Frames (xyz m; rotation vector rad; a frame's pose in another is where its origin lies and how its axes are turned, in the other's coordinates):
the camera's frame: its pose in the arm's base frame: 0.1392 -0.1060 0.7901 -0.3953 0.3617 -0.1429
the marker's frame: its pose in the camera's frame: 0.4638 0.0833 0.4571 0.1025 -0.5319 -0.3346
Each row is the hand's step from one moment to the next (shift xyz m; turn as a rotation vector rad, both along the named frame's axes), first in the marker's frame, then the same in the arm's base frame.
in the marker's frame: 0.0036 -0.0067 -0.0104 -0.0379 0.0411 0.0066
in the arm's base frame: 0.0023 -0.0110 -0.0063 -0.0191 0.0498 -0.0179
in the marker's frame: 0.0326 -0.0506 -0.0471 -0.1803 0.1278 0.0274
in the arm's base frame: 0.0170 -0.0725 -0.0173 -0.1171 0.1769 -0.0678
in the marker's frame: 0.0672 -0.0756 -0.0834 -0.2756 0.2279 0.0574
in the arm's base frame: 0.0442 -0.1192 -0.0322 -0.1686 0.3046 -0.0997
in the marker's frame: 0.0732 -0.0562 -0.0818 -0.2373 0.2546 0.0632
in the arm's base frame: 0.0570 -0.1036 -0.0350 -0.1243 0.3183 -0.0915
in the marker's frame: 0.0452 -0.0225 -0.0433 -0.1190 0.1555 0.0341
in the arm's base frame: 0.0389 -0.0506 -0.0189 -0.0518 0.1846 -0.0524
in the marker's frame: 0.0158 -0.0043 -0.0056 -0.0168 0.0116 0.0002
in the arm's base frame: 0.0135 -0.0108 0.0009 -0.0107 0.0153 -0.0083
